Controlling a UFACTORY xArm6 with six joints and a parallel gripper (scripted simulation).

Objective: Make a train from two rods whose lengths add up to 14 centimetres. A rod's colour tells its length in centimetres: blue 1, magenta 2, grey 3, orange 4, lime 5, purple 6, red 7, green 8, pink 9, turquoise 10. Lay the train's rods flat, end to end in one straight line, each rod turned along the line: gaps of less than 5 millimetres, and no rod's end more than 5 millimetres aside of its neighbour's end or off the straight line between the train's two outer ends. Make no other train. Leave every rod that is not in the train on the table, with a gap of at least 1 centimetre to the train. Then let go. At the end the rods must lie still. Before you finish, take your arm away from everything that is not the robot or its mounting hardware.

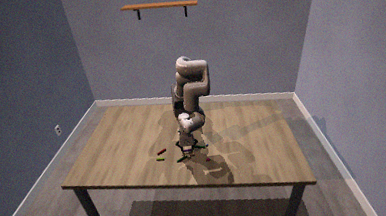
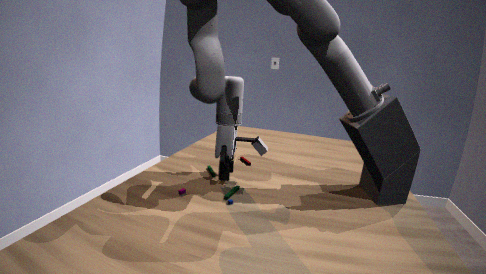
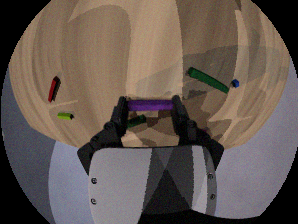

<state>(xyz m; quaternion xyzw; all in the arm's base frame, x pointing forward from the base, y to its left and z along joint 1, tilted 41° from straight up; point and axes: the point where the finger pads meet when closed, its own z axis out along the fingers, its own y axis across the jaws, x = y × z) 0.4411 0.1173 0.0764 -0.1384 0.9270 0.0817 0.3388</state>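
Now: hand 1 cm above the purple rod. The rest, counted from my hand: magenta rod (4 cm ahead, 16 cm to the left, 3 cm below); blue rod (9 cm behind, 12 cm to the left, 3 cm below); red rod (4 cm ahead, 18 cm to the right, 3 cm below).
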